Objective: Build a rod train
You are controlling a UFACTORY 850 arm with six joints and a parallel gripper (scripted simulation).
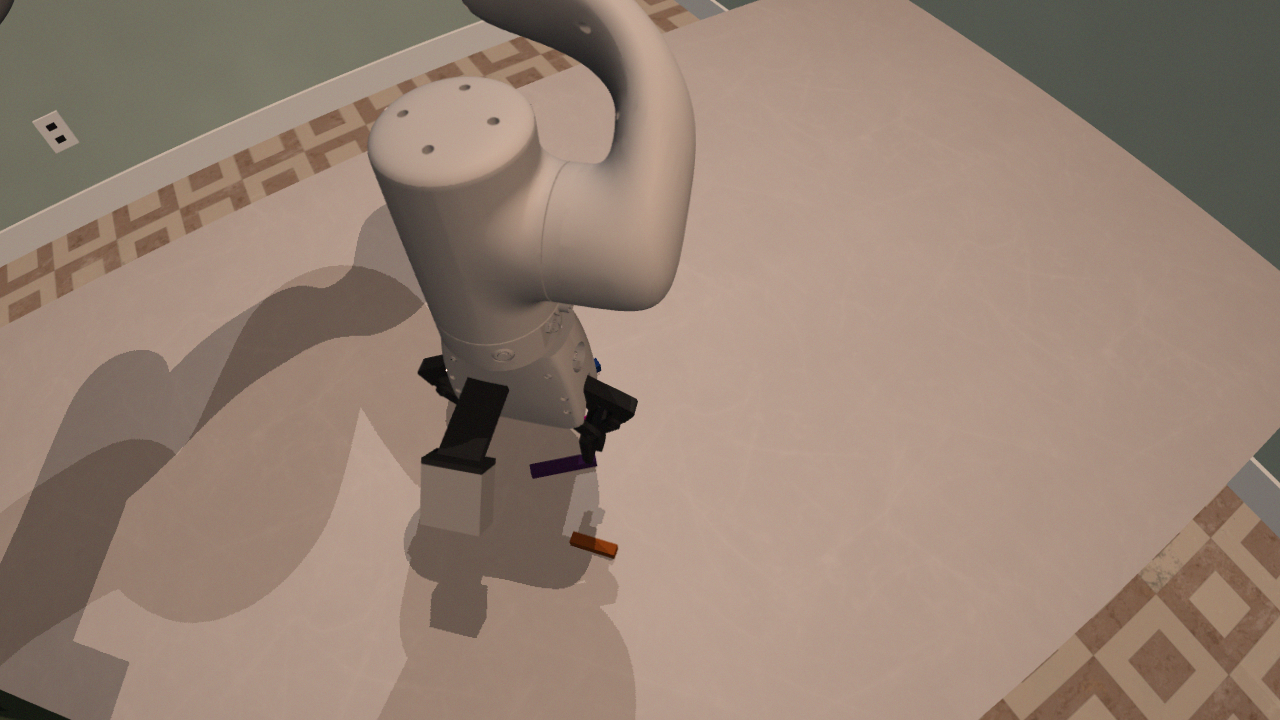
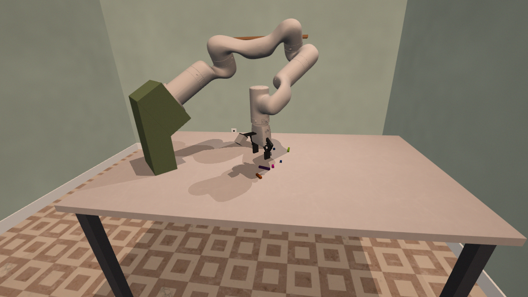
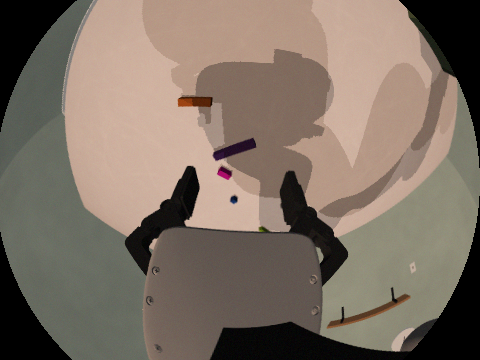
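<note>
Right now the magenta rod is 80 mm below my hand, 50 mm ahead of it and 40 mm to the left of it. From my hand the other things lie so: grey rod 170 mm to the left, 80 mm below, 30 mm behind; then purple rod 80 mm below, 10 mm ahead; then orange rod 80 mm to the right, 80 mm below, 20 mm ahead.
</note>
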